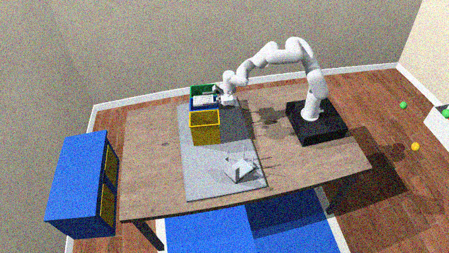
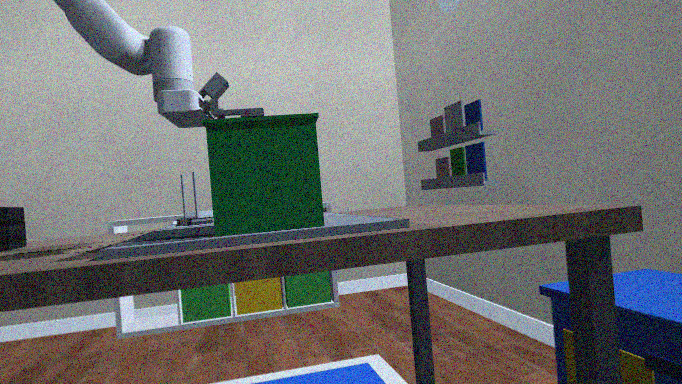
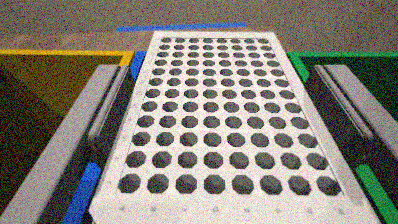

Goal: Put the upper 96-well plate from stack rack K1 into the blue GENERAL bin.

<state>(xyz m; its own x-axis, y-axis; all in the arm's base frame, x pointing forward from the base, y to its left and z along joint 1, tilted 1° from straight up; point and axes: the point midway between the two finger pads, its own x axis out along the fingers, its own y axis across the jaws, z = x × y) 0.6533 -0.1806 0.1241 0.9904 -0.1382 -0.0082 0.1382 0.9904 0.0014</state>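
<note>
Right now the white 96-well plate is 20 mm ahead of my hand and 10 mm below it. Also, from my hand: blue bin 20 mm ahead, 120 mm below; then yellow bin 40 mm ahead, 130 mm to the left, 120 mm below; then green bin 130 mm to the right, 120 mm below.
</note>
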